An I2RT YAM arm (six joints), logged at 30 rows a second.
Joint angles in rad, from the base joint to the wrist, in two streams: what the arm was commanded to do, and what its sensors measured. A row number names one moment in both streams.
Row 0, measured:
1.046, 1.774, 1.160, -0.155, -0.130, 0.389
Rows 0 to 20, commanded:
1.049, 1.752, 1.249, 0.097, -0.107, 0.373
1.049, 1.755, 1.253, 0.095, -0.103, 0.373
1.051, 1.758, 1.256, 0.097, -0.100, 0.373
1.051, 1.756, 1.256, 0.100, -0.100, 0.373
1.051, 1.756, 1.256, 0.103, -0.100, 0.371
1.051, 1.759, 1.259, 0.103, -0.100, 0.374
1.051, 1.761, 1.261, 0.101, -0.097, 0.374
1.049, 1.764, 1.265, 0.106, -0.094, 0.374
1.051, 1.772, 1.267, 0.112, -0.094, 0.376
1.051, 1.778, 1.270, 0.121, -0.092, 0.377
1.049, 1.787, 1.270, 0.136, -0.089, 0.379
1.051, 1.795, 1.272, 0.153, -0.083, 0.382
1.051, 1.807, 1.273, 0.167, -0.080, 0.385
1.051, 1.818, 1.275, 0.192, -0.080, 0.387
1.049, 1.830, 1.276, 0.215, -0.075, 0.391
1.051, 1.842, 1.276, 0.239, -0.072, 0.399
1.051, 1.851, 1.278, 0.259, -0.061, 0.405
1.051, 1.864, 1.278, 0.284, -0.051, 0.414
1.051, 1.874, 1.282, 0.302, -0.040, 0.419
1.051, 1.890, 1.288, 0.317, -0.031, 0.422
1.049, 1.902, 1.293, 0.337, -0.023, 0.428
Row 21, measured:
1.046, 1.893, 1.205, 0.012, -0.092, 0.416
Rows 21 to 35, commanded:
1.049, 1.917, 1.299, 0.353, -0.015, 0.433
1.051, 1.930, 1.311, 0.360, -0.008, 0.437
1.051, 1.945, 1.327, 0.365, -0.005, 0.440
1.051, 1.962, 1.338, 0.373, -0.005, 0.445
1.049, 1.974, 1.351, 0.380, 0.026, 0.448
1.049, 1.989, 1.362, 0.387, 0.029, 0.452
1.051, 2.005, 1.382, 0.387, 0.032, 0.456
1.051, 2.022, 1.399, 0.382, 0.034, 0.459
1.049, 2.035, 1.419, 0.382, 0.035, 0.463
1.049, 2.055, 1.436, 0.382, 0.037, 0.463
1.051, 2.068, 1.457, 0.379, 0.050, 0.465
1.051, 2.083, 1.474, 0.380, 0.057, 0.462
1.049, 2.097, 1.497, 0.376, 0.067, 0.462
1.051, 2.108, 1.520, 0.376, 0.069, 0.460
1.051, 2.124, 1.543, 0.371, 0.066, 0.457
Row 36, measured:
1.046, 2.114, 1.408, 0.134, -0.007, 0.469
